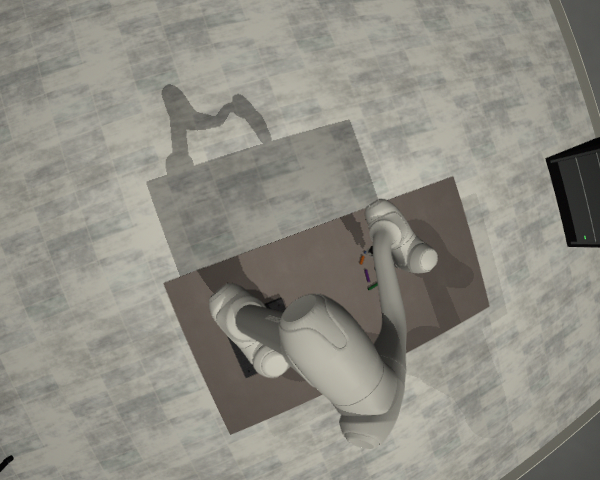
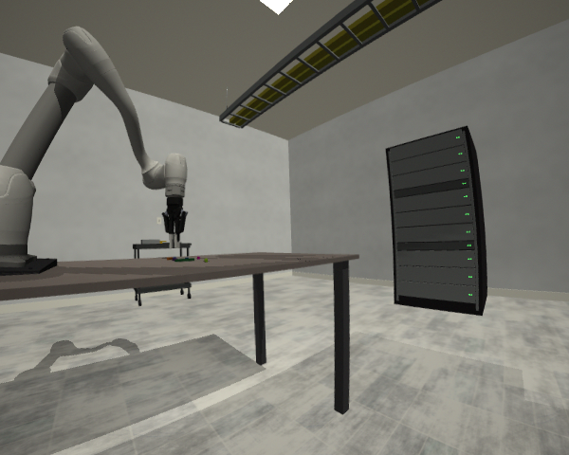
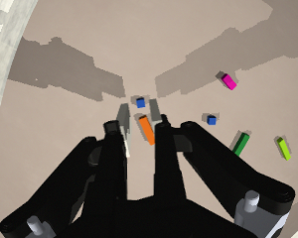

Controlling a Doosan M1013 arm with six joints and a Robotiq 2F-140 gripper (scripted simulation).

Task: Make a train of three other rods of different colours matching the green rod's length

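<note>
Now: the orange rod 3 cm behind my hand, 3 cm to the right of it and 8 cm below it. From my hand the other things lie so: magenta rod (8 cm ahead, 9 cm to the right, 8 cm below); then purple rod (3 cm behind, 11 cm to the right, 8 cm below); then green rod (1 cm behind, 17 cm to the right, 8 cm below).
</note>
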